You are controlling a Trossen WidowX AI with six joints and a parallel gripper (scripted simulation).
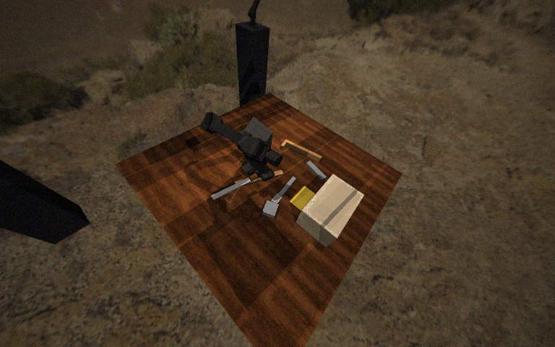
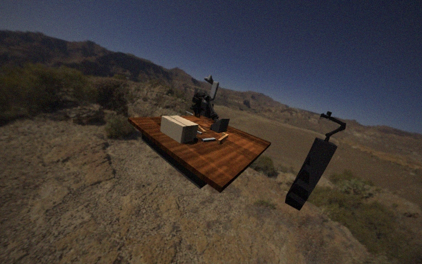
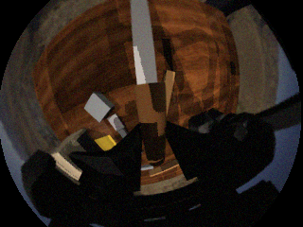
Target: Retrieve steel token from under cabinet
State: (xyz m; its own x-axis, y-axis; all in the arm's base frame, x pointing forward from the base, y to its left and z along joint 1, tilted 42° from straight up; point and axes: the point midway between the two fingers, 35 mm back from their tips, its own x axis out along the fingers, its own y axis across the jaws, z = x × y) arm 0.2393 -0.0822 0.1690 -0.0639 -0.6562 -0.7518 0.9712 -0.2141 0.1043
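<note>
My gripper tip is now 140 mm above the wooden stick, 60 mm to the right of it and 40 mm past it. Round my gripper tip: grey block (150 mm ahead, 120 mm below, 50 mm to the right); then grey scraper (140 mm below, 120 mm ahead, 80 mm to the left); then grey bar (370 mm to the left, 170 mm ahead, 130 mm below).
</note>
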